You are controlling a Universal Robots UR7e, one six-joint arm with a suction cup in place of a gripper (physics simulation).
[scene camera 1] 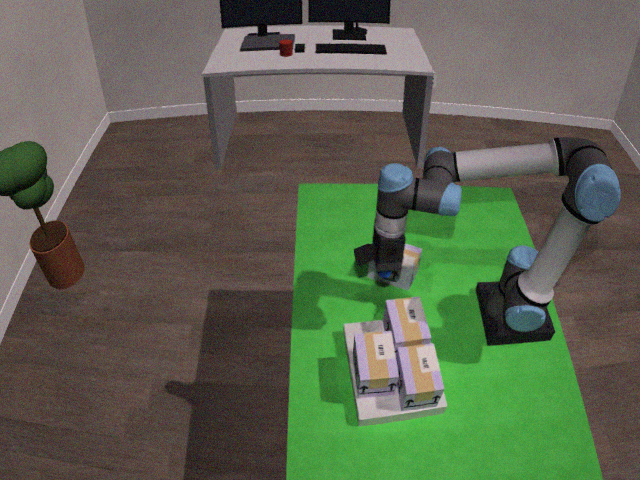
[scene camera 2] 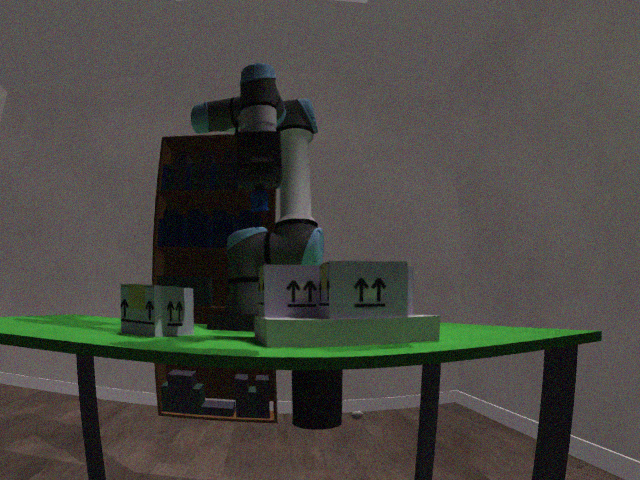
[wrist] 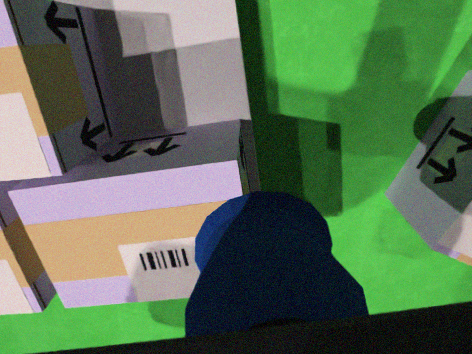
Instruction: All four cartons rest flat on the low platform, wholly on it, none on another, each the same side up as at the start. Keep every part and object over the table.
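Frame: origin at the arm's base, x back, y left, z down, level; centimetres.
Seen in the pictures: hand, tool point: (scene camera 1: 384,272) (scene camera 2: 259,209) (wrist: 263,253); arm's base, link origin: (scene camera 2: 251,314).
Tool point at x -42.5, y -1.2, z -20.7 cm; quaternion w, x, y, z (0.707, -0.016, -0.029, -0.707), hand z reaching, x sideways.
Pixels of each thing's top centre, then the offset from my tool point to it. Level surfaces: height alone.
- fourth carton, top centre: (scene camera 2: 157,286) (scene camera 1: 396,251) dy -21.3, dx +8.7, dz +14.9 cm
- white low platform, top centre: (wrist: 78,149) (scene camera 2: 341,317) (scene camera 1: 394,364) dy +16.3, dx +2.2, dz +20.3 cm
- front-left carton, top centre: (scene camera 2: 362,263) (scene camera 1: 376,355) dy +18.7, dx -4.1, dz +10.1 cm
- front-right carton, top centre: (scene camera 1: 421,368) dy +24.4, dx +6.6, dz +10.1 cm
- rear carton, top centre: (wrist: 139,244) (scene camera 2: 297,266) (scene camera 1: 408,318) dy +8.2, dx +6.2, dz +10.1 cm
- green table, surface height: dz +25.1 cm
My gripper, a blue suction cup (scene camera 1: 385,275) (scene camera 2: 259,200) (wrist: 262,230), is open and empty, high above the table. The fourth carton (scene camera 1: 409,276) (scene camera 2: 178,310) (wrist: 435,175) stands upright and turned on the green table, behind the platform, partly hidden by the arm in scene camera 1. Three cartons stand upright on the white low platform (scene camera 1: 382,410) (scene camera 2: 351,333) (wrist: 205,25): the front-left carton (scene camera 1: 373,361) (scene camera 2: 369,289) (wrist: 12,65), the front-right carton (scene camera 1: 419,369) (wrist: 10,287) and the rear carton (scene camera 1: 405,320) (scene camera 2: 297,291) (wrist: 125,225), close to the platform's rear edge; any overhang is unclear.
The arm's base (scene camera 1: 516,330) stands on the green table (scene camera 1: 491,423) (scene camera 2: 496,338), right of the platform in scene camera 1. A white desk (scene camera 1: 320,64), a potted plant (scene camera 1: 57,255) and a bookshelf (scene camera 2: 156,258) stand beyond the table.
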